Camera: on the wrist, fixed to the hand. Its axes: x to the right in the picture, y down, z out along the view.
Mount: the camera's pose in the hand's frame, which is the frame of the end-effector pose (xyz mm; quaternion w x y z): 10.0 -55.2 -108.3 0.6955 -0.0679 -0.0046 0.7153
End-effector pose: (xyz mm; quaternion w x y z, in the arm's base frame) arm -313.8 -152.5 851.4 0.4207 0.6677 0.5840 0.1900
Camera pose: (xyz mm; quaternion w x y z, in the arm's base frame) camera -426.3 -108.3 867.9 0.2047 0.8544 -0.0863 0.4697
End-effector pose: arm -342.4 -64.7 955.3 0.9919 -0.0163 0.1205 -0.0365
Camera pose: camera -362.5 -123.0 850.1 0.7154 0.0073 0.0934 0.6924
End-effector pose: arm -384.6 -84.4 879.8 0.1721 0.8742 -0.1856 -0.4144
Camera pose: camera -283.3 -25.0 912.8 0.4746 0.4616 -0.7270 -0.1817
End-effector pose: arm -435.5 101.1 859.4 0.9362 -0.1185 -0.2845 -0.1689
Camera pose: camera -395.5 13.7 784.3 0.7626 -0.3503 -0.1059 0.5334
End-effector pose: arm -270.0 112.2 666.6 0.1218 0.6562 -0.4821 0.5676
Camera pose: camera -296.5 211.7 731.9 0.2789 -0.1059 0.8438 -0.4461
